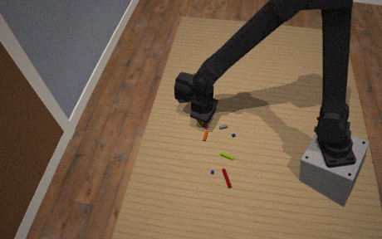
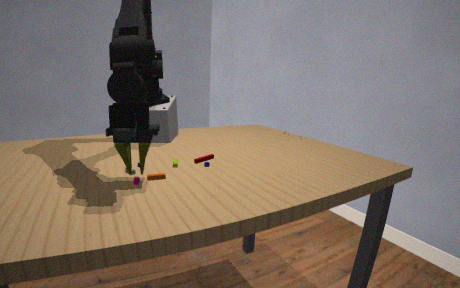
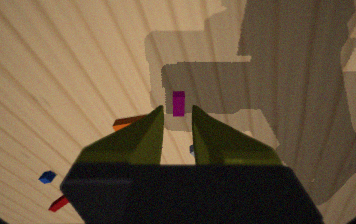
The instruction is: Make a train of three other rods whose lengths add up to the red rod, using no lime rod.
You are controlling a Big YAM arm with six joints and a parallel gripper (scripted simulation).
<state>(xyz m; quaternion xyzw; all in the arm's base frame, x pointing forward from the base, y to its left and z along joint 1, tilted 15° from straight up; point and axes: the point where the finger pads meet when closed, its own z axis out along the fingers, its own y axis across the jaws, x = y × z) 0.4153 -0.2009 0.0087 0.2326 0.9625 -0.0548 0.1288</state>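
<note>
Right now my hand is 20 mm above the magenta rod. From my hand the other things lie so: orange rod (50 mm to the left, 20 mm below); lime rod (130 mm to the left, 80 mm behind, 20 mm below); grey rod (70 mm behind, 20 mm below, 10 mm to the left).
</note>
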